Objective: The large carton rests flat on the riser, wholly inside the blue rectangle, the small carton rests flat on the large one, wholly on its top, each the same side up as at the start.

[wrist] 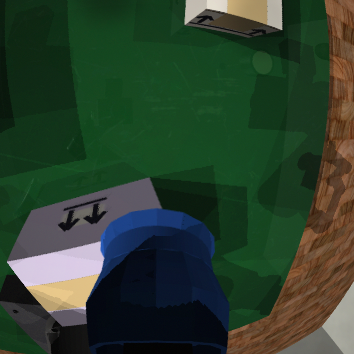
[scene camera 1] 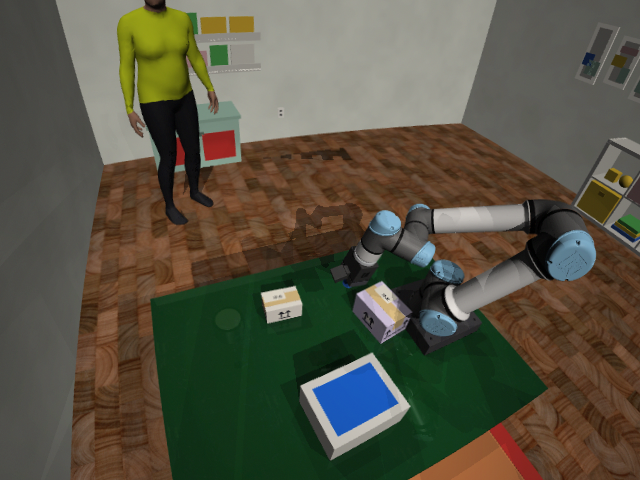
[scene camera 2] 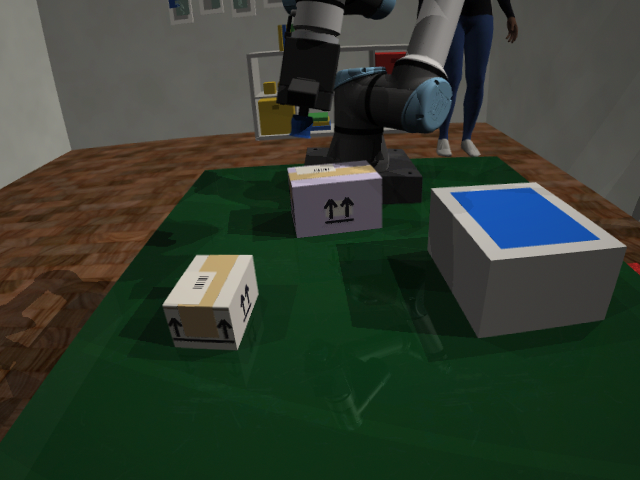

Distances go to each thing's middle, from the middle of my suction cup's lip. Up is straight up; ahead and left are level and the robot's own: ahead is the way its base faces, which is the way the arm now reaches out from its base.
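Scene:
You'd find the large carton (scene camera 2: 325, 199) 180 mm below my suction cup, 150 mm behind my suction cup and 20 mm to the left of my suction cup. The small carton (scene camera 2: 209, 308) is 190 mm below my suction cup, 210 mm ahead of my suction cup and 100 mm to the right of my suction cup. And the riser (scene camera 2: 517, 258), that's 170 mm below my suction cup, 340 mm to the left of my suction cup and 70 mm ahead of my suction cup.

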